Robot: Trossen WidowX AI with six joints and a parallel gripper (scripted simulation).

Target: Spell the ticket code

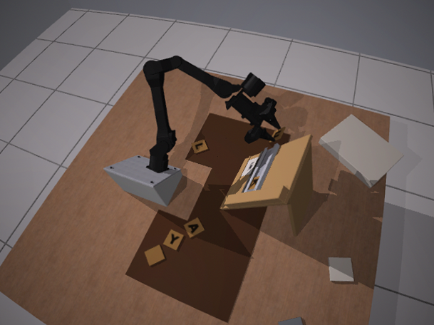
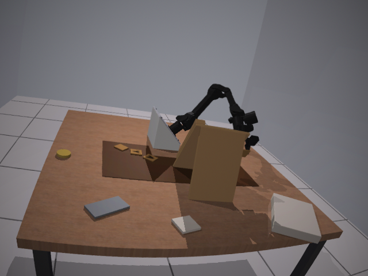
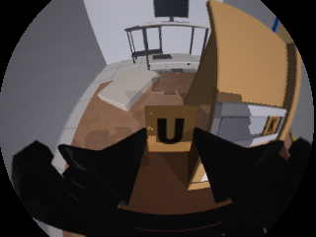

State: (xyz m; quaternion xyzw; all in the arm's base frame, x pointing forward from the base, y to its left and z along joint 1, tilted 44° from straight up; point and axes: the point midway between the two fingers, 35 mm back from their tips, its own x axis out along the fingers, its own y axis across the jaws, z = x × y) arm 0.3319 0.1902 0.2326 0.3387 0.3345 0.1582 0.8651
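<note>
The white ticket is 5 cm behind my gripper tip, 12 cm to the right of it and 8 cm below it. The rest, counted from my gripper tip: dark brown mat: 15 cm behind, 27 cm to the right, 15 cm below; small white pad: 39 cm ahead, 30 cm to the right, 15 cm below; white slab: 32 cm ahead, 20 cm to the left, 14 cm below.
</note>
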